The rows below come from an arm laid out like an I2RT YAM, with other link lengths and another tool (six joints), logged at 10 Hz.
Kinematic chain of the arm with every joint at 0, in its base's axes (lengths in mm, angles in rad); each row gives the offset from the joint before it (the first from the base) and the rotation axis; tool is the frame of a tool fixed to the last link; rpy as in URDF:
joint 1: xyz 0 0 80.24 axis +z
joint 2: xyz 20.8 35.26 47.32 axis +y
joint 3: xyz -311.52 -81.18 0 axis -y
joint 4: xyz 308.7 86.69 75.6 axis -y
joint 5: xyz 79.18 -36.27 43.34 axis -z
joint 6: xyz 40.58 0 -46.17 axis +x
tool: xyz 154 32 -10 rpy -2.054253 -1.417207 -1.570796
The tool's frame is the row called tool.
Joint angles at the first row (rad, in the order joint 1, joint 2, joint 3, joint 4, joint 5, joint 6):
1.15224 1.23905 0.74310 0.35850 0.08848 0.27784
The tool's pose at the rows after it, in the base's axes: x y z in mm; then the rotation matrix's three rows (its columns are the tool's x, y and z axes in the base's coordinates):
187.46, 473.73, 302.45; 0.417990, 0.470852, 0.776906; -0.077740, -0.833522, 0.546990; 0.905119, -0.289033, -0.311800
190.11, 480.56, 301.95; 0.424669, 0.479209, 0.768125; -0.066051, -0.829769, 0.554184; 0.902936, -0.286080, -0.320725
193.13, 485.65, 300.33; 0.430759, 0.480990, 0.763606; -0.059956, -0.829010, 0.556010; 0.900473, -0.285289, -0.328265
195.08, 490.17, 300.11; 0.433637, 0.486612, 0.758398; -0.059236, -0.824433, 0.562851; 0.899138, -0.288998, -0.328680
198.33, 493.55, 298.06; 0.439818, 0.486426, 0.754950; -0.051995, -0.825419, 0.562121; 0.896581, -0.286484, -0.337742
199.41, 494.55, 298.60; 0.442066, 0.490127, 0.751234; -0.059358, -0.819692, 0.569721; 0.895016, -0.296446, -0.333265
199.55, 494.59, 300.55; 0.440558, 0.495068, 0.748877; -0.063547, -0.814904, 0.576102; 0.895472, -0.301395, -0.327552
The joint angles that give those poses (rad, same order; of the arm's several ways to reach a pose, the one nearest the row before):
1.14519 1.27169 0.77751 0.35167 0.06728 0.27296
1.13881 1.29871 0.80315 0.34382 0.04842 0.27303
1.13401 1.32106 0.82024 0.34201 0.03876 0.27544
1.12962 1.33959 0.83194 0.35028 0.02621 0.27716
1.12369 1.35654 0.84627 0.34361 0.01777 0.27890
1.11848 1.36236 0.84418 0.36025 0.00634 0.28378
1.11505 1.36218 0.84369 0.36801 -0.00249 0.28378

